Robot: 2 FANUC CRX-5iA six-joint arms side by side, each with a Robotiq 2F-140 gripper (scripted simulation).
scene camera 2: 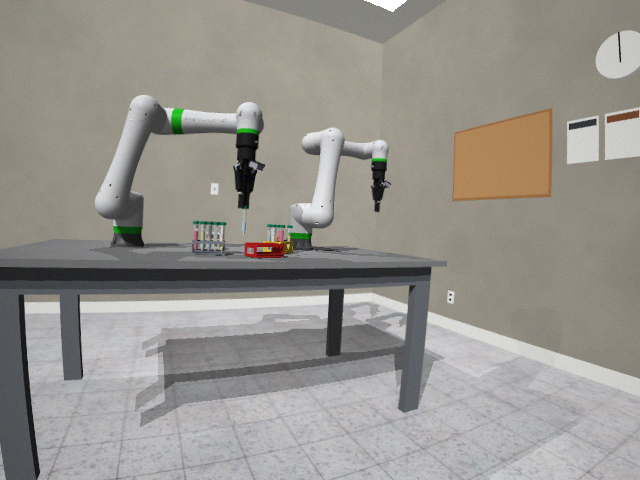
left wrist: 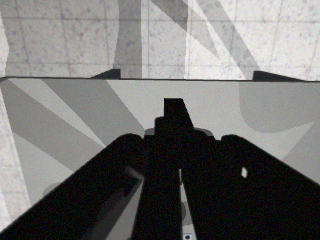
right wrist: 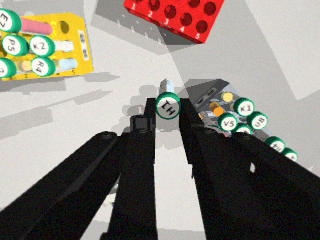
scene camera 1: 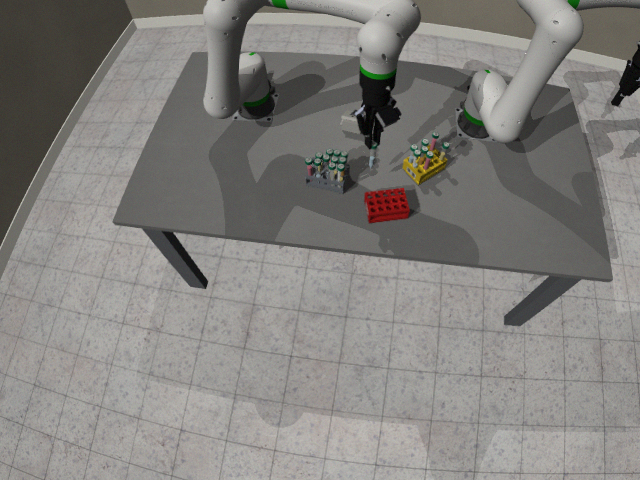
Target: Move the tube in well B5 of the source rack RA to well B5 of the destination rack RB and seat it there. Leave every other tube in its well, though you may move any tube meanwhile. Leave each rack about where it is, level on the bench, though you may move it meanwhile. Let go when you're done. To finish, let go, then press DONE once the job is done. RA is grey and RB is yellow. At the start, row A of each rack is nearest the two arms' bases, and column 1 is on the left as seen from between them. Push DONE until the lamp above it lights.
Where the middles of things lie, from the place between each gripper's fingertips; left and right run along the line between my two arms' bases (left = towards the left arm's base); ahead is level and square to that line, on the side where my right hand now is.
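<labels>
My right gripper (scene camera 1: 372, 144) is 1 cm to the right of the green-capped tube marked h1 (right wrist: 168, 106), 1 cm short of it and 8 cm above it. From that same right hand, the red rack (scene camera 1: 386, 211) is 11 cm ahead and 6 cm to the left, 19 cm below, while grey rack RA (right wrist: 213, 94) sits 14 cm to the right, 1 cm ahead and 19 cm below.
My left hand is 90 cm to the left of the green-capped tube marked h1 and 32 cm short of it, and it is 13 cm above it. Measured from this left hand, grey rack RA is 104 cm to the right, 32 cm ahead and 24 cm below, and the red rack is 84 cm to the right, 42 cm ahead and 24 cm below.
</labels>
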